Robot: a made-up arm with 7 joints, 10 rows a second.
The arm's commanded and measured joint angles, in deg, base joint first. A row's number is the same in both.
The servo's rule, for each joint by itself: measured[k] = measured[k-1] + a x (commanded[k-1-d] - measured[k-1]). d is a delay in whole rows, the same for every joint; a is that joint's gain. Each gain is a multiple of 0.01, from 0.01 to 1. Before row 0 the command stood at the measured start. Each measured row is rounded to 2 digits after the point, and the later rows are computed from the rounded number. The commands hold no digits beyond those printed.
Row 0, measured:
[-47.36 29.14 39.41 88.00 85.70 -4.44 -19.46]
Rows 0 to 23, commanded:
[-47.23 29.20 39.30 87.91 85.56 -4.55 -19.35]
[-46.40 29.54 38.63 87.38 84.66 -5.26 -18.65]
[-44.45 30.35 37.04 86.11 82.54 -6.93 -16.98]
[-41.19 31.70 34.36 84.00 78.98 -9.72 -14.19]
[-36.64 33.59 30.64 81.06 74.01 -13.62 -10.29]
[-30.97 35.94 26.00 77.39 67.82 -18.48 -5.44]
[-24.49 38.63 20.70 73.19 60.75 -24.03 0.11]
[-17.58 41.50 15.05 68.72 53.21 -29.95 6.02]
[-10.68 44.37 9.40 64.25 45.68 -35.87 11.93]
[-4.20 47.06 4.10 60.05 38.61 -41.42 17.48]
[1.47 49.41 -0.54 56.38 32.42 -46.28 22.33]
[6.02 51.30 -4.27 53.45 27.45 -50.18 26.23]
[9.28 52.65 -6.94 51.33 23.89 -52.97 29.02]
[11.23 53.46 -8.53 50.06 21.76 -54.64 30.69]
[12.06 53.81 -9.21 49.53 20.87 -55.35 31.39]
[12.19 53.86 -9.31 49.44 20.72 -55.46 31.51]
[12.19 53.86 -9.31 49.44 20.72 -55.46 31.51]
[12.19 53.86 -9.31 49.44 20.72 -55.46 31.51]
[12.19 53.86 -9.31 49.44 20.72 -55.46 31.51]
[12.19 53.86 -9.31 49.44 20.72 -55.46 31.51]
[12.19 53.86 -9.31 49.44 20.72 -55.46 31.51]
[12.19 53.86 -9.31 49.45 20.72 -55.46 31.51]
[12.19 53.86 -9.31 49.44 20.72 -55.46 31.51]
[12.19 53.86 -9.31 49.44 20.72 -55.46 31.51]
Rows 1 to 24, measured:
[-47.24 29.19 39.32 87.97 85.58 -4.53 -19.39]
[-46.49 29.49 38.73 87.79 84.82 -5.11 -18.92]
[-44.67 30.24 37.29 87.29 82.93 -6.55 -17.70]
[-41.57 31.51 34.80 86.30 79.65 -9.05 -15.49]
[-37.18 33.32 31.26 84.73 74.97 -12.66 -12.21]
[-31.65 35.60 26.79 82.53 69.04 -17.26 -7.94]
[-25.28 38.24 21.61 79.73 62.16 -22.61 -2.87]
[-18.43 41.08 16.03 76.43 54.73 -28.41 2.73]
[-11.53 43.94 10.39 72.78 47.22 -34.30 8.53]
[-5.01 46.65 5.04 68.96 40.07 -39.92 14.17]
[0.76 49.05 0.30 65.19 33.72 -44.94 19.31]
[5.44 51.01 -3.58 61.67 28.52 -49.08 23.67]
[8.86 52.44 -6.44 58.57 24.68 -52.15 27.04]
[10.97 53.33 -8.22 56.02 22.26 -54.12 29.34]
[11.94 53.75 -9.06 54.07 21.11 -55.09 30.63]
[12.16 53.85 -9.27 52.68 20.79 -55.38 31.18]
[12.19 53.86 -9.30 51.71 20.73 -55.44 31.39]
[12.19 53.86 -9.31 51.03 20.72 -55.46 31.47]
[12.19 53.86 -9.31 50.55 20.72 -55.46 31.50]
[12.19 53.86 -9.31 50.22 20.72 -55.46 31.51]
[12.19 53.86 -9.31 49.99 20.72 -55.46 31.51]
[12.19 53.86 -9.31 49.83 20.72 -55.46 31.51]
[12.19 53.86 -9.31 49.71 20.72 -55.46 31.51]
[12.19 53.86 -9.31 49.63 20.72 -55.46 31.51]
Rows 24 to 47, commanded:
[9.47 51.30 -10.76 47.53 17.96 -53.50 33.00]
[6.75 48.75 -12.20 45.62 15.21 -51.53 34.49]
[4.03 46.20 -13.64 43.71 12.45 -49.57 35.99]
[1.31 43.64 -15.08 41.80 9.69 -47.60 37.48]
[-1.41 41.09 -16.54 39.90 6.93 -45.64 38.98]
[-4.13 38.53 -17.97 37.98 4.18 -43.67 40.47]
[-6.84 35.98 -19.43 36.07 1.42 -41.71 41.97]
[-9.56 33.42 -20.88 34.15 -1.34 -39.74 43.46]
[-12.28 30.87 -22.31 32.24 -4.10 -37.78 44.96]
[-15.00 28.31 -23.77 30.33 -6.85 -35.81 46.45]
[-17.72 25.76 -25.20 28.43 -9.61 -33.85 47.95]
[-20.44 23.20 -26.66 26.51 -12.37 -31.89 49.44]
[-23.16 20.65 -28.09 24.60 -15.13 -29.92 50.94]
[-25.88 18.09 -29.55 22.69 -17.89 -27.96 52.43]
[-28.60 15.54 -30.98 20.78 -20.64 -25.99 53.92]
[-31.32 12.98 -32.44 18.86 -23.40 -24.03 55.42]
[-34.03 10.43 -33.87 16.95 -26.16 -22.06 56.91]
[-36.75 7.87 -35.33 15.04 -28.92 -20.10 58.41]
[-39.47 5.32 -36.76 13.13 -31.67 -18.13 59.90]
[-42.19 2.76 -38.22 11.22 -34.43 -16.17 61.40]
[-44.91 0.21 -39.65 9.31 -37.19 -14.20 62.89]
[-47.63 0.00 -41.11 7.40 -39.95 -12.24 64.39]
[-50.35 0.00 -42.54 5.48 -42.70 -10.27 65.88]
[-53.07 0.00 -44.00 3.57 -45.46 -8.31 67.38]
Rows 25 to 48, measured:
[9.77 51.63 -10.54 49.00 18.43 -53.91 32.45]
[7.08 49.12 -11.95 47.99 15.76 -52.03 33.74]
[4.37 46.58 -13.39 46.71 13.01 -50.09 35.16]
[1.65 44.02 -14.83 45.24 10.25 -48.12 36.62]
[-1.07 41.47 -16.28 43.64 7.49 -46.16 38.11]
[-3.79 38.91 -17.72 41.94 4.74 -44.19 39.60]
[-6.50 36.36 -19.17 40.18 1.98 -42.23 41.09]
[-9.22 33.80 -20.62 38.37 -0.78 -40.26 42.58]
[-11.94 31.25 -22.06 36.53 -3.54 -38.30 44.08]
[-14.66 28.69 -23.51 34.67 -6.29 -36.33 45.57]
[-17.38 26.14 -24.95 32.80 -9.05 -34.37 47.07]
[-20.10 23.58 -26.40 30.91 -11.81 -32.41 48.56]
[-22.82 21.03 -27.84 29.02 -14.57 -30.44 50.06]
[-25.54 18.47 -29.29 27.12 -17.33 -28.48 51.55]
[-28.26 15.92 -30.73 25.22 -20.08 -26.51 53.04]
[-30.98 13.36 -32.18 23.31 -22.84 -24.55 54.54]
[-33.69 10.81 -33.62 21.40 -25.60 -22.58 56.03]
[-36.41 8.25 -35.07 19.49 -28.36 -20.62 57.53]
[-39.13 5.70 -36.51 17.58 -31.11 -18.65 59.02]
[-41.85 3.14 -37.96 15.67 -33.87 -16.69 60.52]
[-44.57 0.59 -39.40 13.76 -36.63 -14.72 62.01]
[-47.29 0.08 -40.85 11.85 -39.39 -12.76 63.51]
[-50.01 0.01 -42.29 9.94 -42.14 -10.79 65.00]
[-52.73 0.00 -43.74 8.03 -44.90 -8.83 66.50]

